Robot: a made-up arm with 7 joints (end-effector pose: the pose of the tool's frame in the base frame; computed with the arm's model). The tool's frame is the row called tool. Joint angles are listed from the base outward.
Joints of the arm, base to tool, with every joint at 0 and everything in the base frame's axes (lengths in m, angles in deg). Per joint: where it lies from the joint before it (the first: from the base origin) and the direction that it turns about. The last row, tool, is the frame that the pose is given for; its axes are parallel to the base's.
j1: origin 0 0 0.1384 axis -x
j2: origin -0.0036 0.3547 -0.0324 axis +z
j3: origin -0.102 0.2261 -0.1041 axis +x
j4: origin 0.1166 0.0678 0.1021 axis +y
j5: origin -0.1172 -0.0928 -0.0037 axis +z
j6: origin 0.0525 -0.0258 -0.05 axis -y
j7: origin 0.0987 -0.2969 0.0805 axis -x
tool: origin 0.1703 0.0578 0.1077
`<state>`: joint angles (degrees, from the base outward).
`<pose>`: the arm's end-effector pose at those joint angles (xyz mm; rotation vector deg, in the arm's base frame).
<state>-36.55 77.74 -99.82 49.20 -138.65 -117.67 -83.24</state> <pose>-492.0 169.0 -258.1 168.99 -38.44 -47.56</pose>
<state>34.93 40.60 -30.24 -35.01 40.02 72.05 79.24</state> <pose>-218.3 568.3 -3.3 -29.32 -122.96 58.25</pose>
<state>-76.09 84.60 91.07 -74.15 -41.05 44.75 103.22</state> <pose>-191.5 538.3 245.1 39.29 50.74 3.53</pose>
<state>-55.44 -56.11 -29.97 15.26 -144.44 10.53 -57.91</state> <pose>175.9 462.9 1111.0 -60.38 -14.06 -146.35</pose>
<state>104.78 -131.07 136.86 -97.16 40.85 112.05 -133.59</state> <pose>419.2 -591.3 69.7 114.95 15.75 -22.43</pose>
